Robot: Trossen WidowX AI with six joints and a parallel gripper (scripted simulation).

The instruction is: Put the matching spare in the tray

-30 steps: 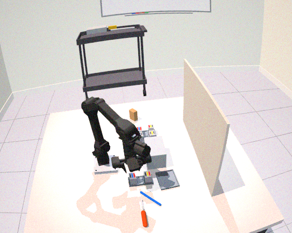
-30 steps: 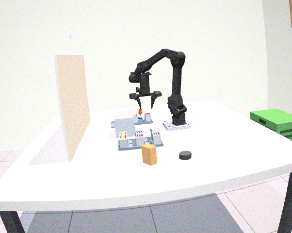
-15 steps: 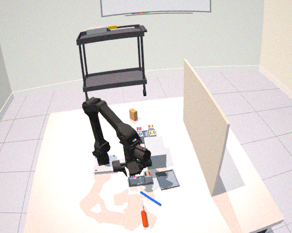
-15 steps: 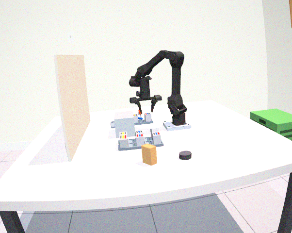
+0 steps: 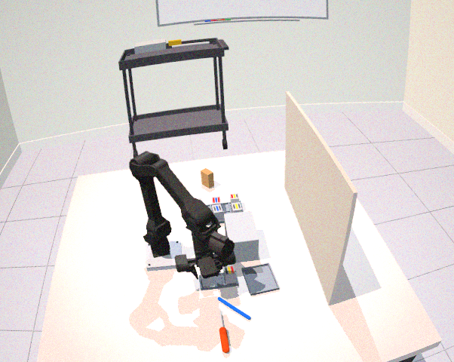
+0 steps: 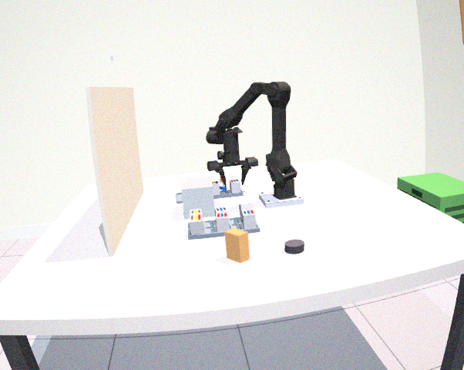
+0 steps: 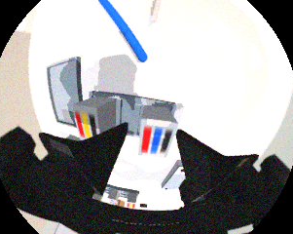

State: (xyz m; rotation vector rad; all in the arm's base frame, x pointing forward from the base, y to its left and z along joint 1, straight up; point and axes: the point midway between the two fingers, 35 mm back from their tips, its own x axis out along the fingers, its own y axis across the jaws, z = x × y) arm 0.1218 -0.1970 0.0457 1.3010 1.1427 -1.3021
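Now: the rack 40 mm ahead of my gripper tip, 10 mm to the right of it and 20 mm below it. From my gripper tip the other things lie so: grey tray 170 mm ahead, 50 mm to the right, 30 mm below; blue stick 40 mm ahead, 140 mm to the right, 30 mm below; grey box-like unit 170 mm ahead, 140 mm to the left, 20 mm above.
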